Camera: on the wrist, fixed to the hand. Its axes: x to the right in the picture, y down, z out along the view.
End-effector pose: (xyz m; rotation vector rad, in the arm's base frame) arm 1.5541 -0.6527 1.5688 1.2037 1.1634 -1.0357
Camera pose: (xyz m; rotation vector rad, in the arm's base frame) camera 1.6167 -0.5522 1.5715 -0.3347 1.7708 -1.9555
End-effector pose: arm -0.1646 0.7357 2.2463 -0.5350 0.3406 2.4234
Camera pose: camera -0.1875 0.6499 2.1680 -0.2227 -0.4521 1.0199
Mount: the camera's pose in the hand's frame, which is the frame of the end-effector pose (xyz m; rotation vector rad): 0.0072 0.0719 -0.0938 -0.2697 -0.3938 -1.5142
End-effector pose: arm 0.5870 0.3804 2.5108 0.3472 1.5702 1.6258
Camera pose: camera 0.4910 0.3294 2.5578 -0.5542 0.7990 0.4684
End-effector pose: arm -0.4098 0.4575 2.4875 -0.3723 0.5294 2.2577
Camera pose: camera -0.4589 0.3726 2.4212 -0.2777 -0.2684 0.8509
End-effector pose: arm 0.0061 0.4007 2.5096 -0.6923 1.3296 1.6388
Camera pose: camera -0.0710 0.3108 2.5115 -1.0584 0.0585 0.5868
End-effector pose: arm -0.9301 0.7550 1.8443 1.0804 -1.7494 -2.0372
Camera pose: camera -0.8923 0.6626 1.9079 -1.3084 0.2617 1.7599
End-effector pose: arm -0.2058 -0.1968 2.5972 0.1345 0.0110 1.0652
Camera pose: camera -0.2719 -0.1464 2.5129 0.0548 -0.3373 -0.4858
